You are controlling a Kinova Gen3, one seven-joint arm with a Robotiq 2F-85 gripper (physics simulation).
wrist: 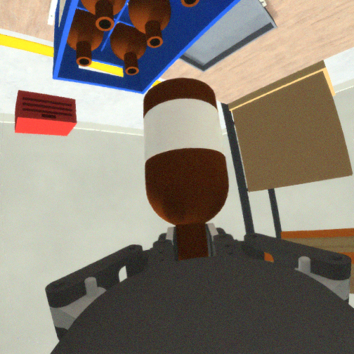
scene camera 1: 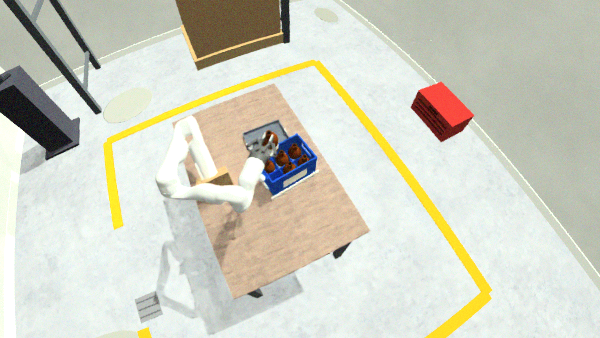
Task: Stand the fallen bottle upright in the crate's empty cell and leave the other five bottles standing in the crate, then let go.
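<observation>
The held brown bottle has a white label. My gripper is shut on its neck. The bottle hangs above the grey tray's side, beside the crate, its base pointing downward; its exact tilt is hard to judge. The blue crate stands on the table. Several brown bottles stand in it, including one at the back right, a middle one, a left one and one at the front. The empty cell at its front left is partly visible in the scene view.
A shallow grey tray lies behind the crate on the wooden table. A wooden block stands near the arm's base. A red box and a large brown panel are away from the table.
</observation>
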